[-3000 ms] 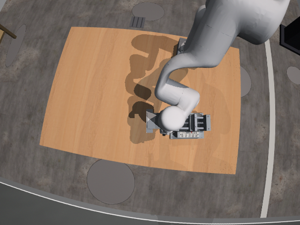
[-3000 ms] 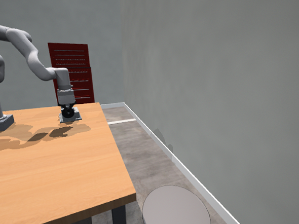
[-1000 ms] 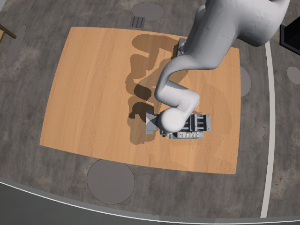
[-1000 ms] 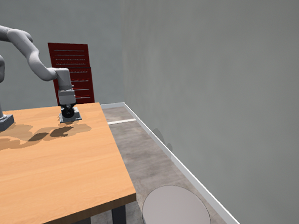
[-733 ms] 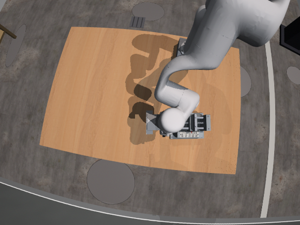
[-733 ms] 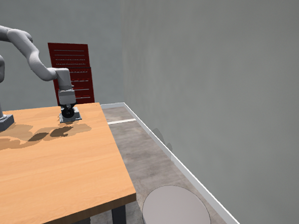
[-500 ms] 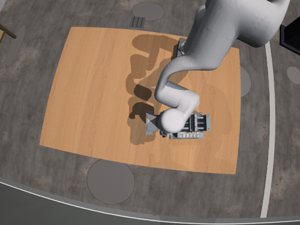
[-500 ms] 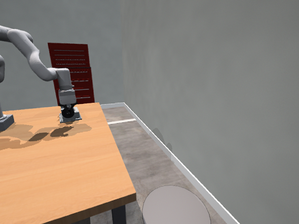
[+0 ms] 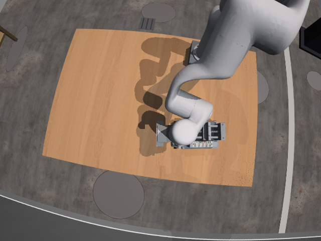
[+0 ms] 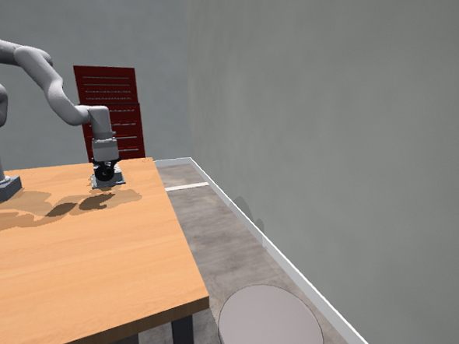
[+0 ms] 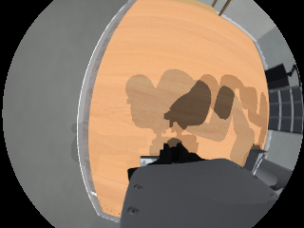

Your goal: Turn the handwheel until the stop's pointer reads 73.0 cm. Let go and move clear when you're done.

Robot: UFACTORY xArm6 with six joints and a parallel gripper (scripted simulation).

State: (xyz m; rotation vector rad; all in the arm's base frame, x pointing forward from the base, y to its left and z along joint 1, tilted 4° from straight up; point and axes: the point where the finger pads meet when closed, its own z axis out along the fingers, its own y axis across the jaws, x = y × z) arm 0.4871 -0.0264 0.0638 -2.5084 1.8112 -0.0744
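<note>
Right now the black handwheel is 2 cm to the left of my hand, 1 cm below it and 1 cm behind it. Also, from my hand: stop 15 cm to the left, 6 cm behind, 1 cm below.
</note>
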